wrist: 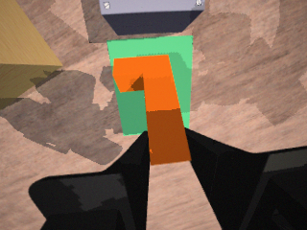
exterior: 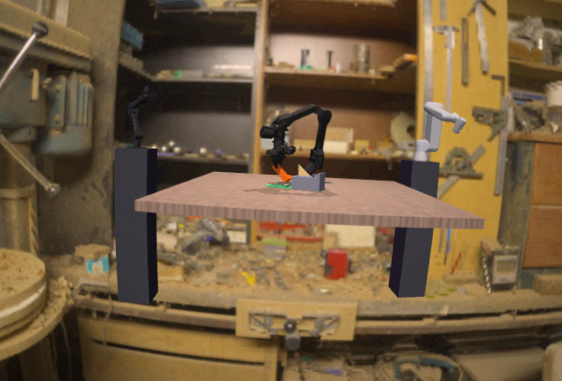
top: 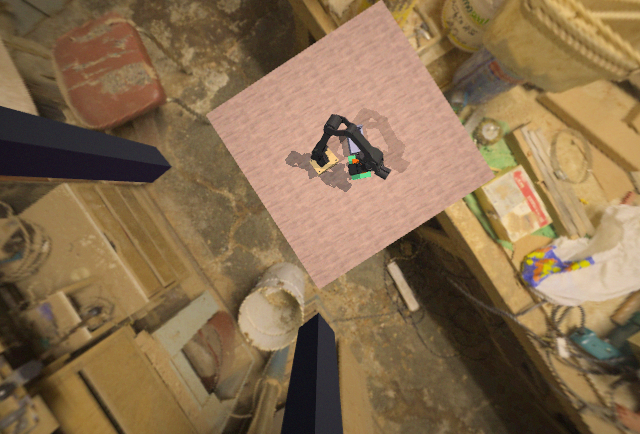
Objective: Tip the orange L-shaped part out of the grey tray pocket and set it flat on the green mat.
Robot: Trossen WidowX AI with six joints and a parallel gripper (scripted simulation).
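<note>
Now: gripper tip 4 cm to the right of the orange L-shaped part and 3 cm above it. From my gripper tip the other things lie so: green mat (1 cm ahead, 2 cm to the left, 11 cm below).
</note>
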